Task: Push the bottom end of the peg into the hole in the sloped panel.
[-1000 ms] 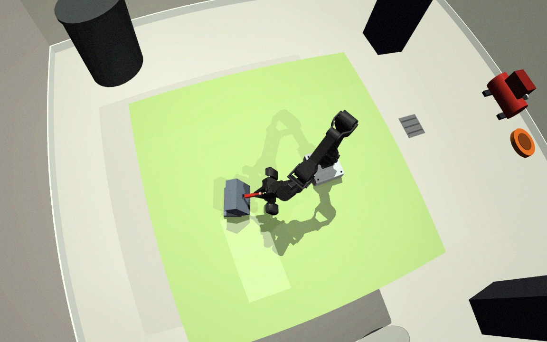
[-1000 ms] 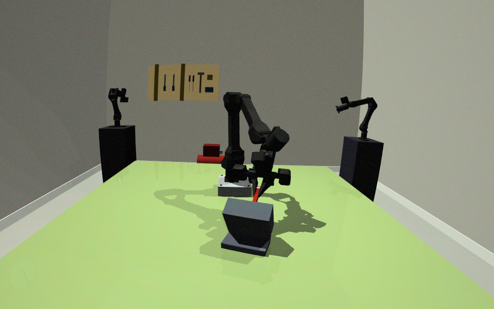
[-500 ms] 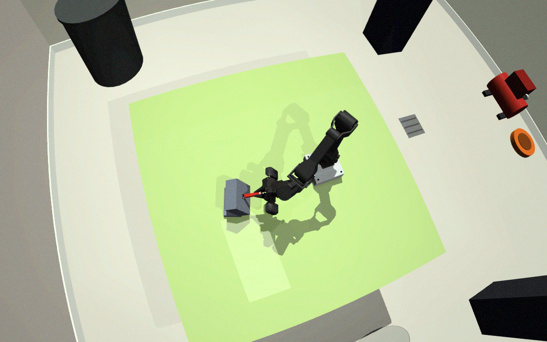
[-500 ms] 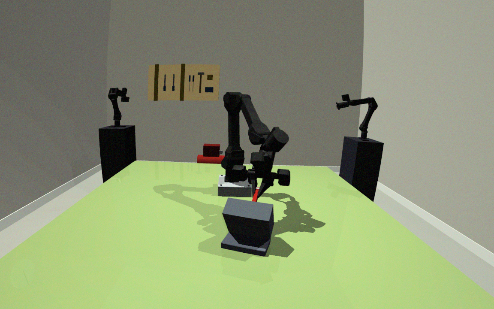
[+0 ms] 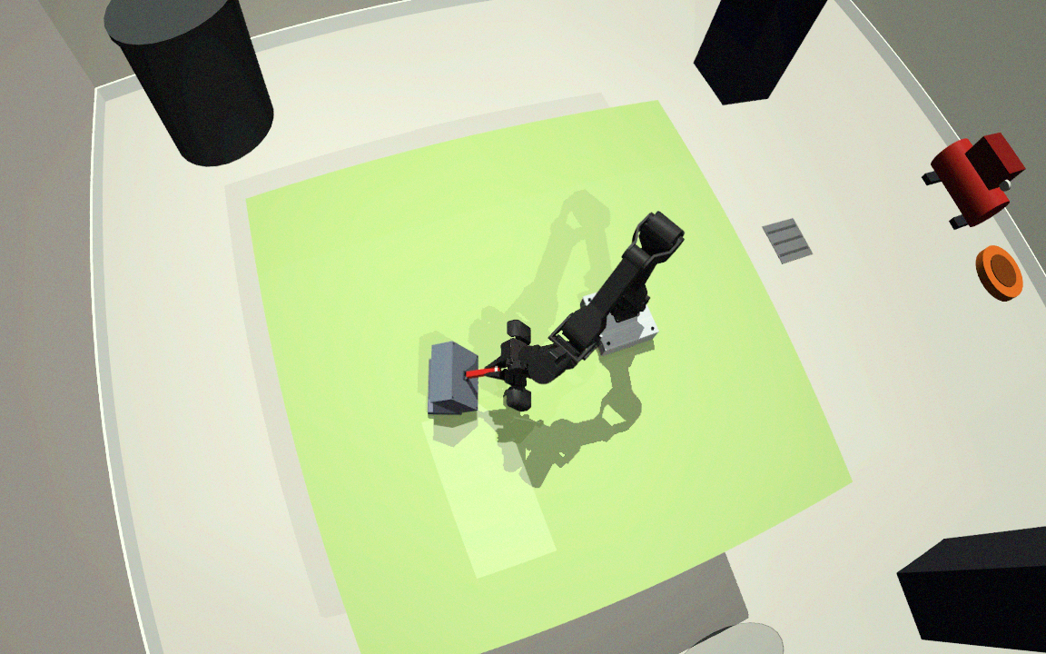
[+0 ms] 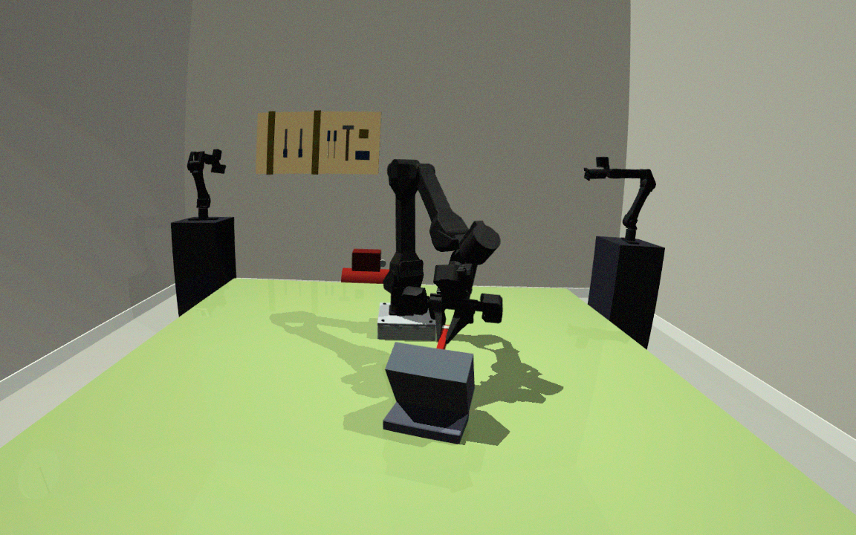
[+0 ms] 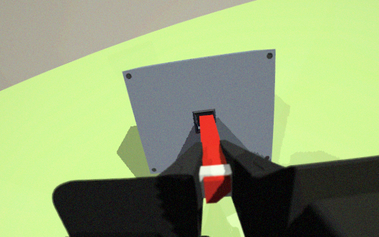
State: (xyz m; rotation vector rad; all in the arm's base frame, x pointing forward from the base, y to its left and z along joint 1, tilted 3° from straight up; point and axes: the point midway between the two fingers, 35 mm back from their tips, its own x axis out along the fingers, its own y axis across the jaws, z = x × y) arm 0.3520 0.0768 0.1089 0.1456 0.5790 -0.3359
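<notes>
The grey sloped panel is 6 cm ahead of my gripper tip, 4 cm below it and 2 cm to the right of it. The rest, counted from my gripper tip: red square peg 1 cm behind, 1 cm above.
</notes>
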